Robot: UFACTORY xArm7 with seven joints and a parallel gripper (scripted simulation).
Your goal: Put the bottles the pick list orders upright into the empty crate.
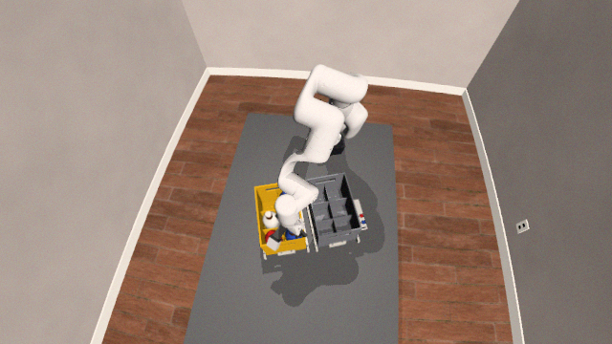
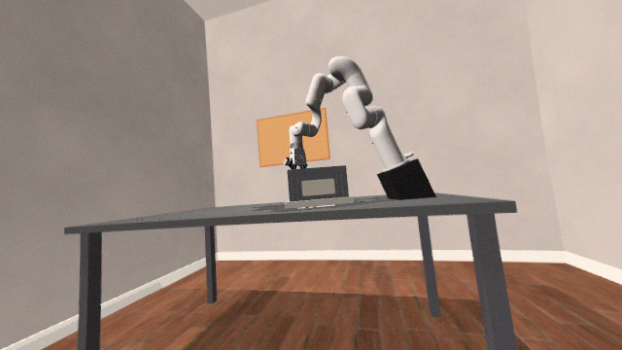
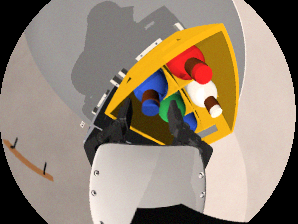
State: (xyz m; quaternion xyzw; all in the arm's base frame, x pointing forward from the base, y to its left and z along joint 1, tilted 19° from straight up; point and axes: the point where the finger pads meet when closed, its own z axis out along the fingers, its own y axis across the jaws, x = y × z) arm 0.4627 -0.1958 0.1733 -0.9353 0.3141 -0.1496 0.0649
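The green bottle is 90 mm behind my hand, 80 mm below it and 10 mm to the right of it. Round my hand: yellow crate (90 mm below, 80 mm behind, 60 mm to the right); then white bottle (100 mm to the right, 80 mm below, 80 mm behind); then red-label bottle (90 mm to the right, 80 mm below, 10 mm ahead).
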